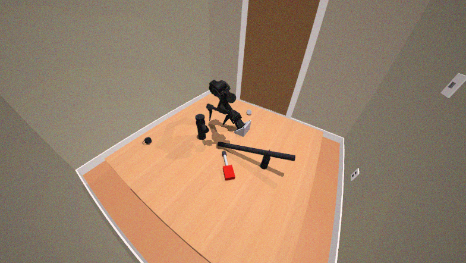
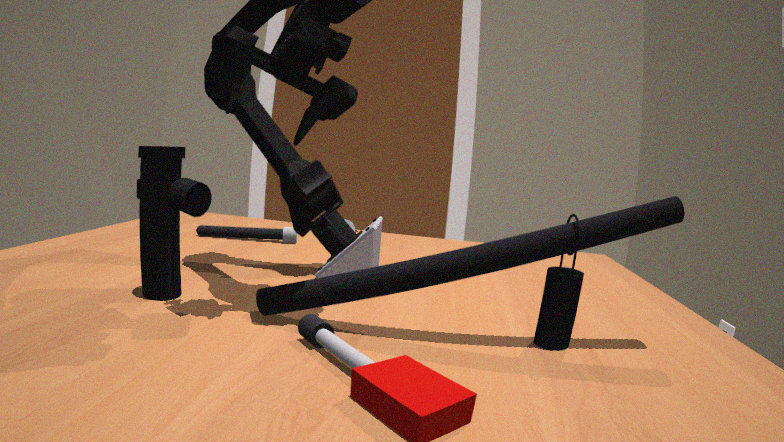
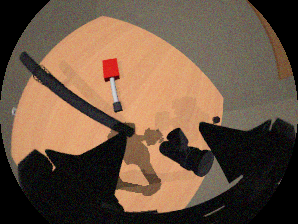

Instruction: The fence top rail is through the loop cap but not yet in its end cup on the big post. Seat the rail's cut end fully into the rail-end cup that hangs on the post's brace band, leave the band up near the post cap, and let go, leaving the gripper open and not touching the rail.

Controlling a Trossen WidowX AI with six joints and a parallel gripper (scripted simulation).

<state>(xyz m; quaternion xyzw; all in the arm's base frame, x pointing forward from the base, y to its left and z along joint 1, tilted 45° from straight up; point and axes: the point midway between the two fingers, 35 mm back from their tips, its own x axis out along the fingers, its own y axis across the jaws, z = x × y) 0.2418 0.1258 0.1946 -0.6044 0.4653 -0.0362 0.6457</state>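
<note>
My gripper tip is now 210 mm above the red-headed mallet, 140 mm to the right of it and 90 mm short of it. From my gripper tip the other things lie so: short black line post 370 mm to the left, 120 mm below, 40 mm behind.
</note>
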